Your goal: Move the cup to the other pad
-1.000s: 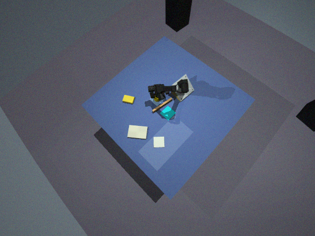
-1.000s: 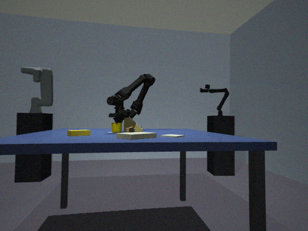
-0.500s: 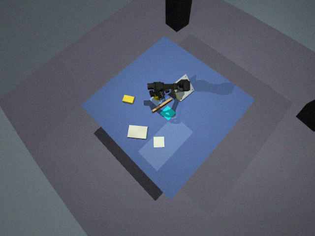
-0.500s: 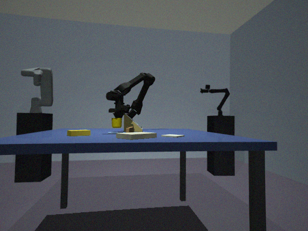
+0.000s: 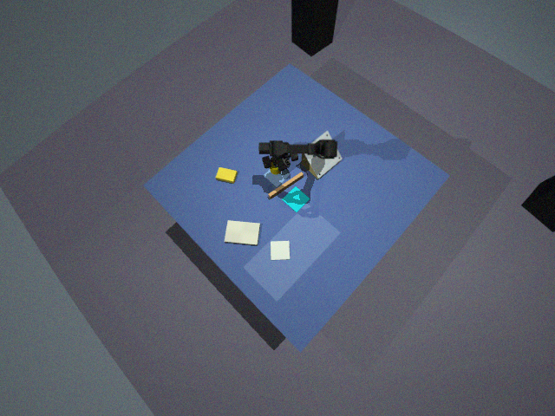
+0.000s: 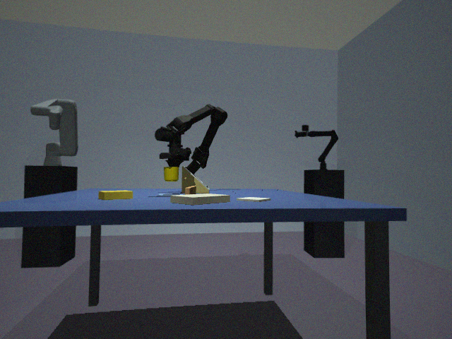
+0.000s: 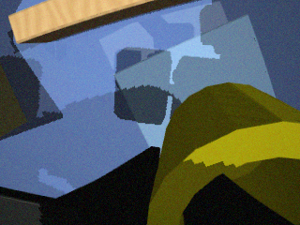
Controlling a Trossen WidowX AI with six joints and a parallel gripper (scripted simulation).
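Right now my gripper tip is 18 cm to the right of the cyan pad, 11 cm above it and 4 cm short of it. Also, from my gripper tip: orange stick: 9 cm below, 8 cm to the left, 3 cm ahead; light blue pad: 11 cm below, 2 cm ahead, 1 cm to the right; yellow cup: 2 cm ahead, 1 cm to the right.
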